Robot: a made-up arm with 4 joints. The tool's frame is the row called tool.
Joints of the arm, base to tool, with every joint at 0 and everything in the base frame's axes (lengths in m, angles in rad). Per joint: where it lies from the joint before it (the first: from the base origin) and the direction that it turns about. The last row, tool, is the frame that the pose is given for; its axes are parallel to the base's.
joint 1: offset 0 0 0.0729 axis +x
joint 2: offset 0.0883 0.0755 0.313 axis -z
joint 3: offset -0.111 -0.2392 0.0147 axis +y
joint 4: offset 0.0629 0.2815 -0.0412 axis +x
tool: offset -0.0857 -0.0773 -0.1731
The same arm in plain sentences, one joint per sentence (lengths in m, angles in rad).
The arm has four revolute joints in a row. What follows holds with every joint at zero, and every direction is one of the base frame's. The first joint is mounted 0.0729 m along +z from the base frame's origin and turns about +x. The second joint is mounted 0.0883 m along +x and 0.0755 m along +y and 0.313 m along +z from the first joint and turns about -z. The third joint is mounted 0.111 m along -x and 0.2392 m along -y and 0.0147 m along +z from the second joint and turns about +y. The fourth joint is mounted 0.0629 m along +x and 0.2815 m along +y and 0.0412 m along -z from the third joint and turns about +x. The tool frame, which is the frame that the pose is given for, is mounted 0.0857 m along -x and 0.0773 m along -y and 0.1731 m along -z from the fourth joint; its axes are parallel to the base frame's.
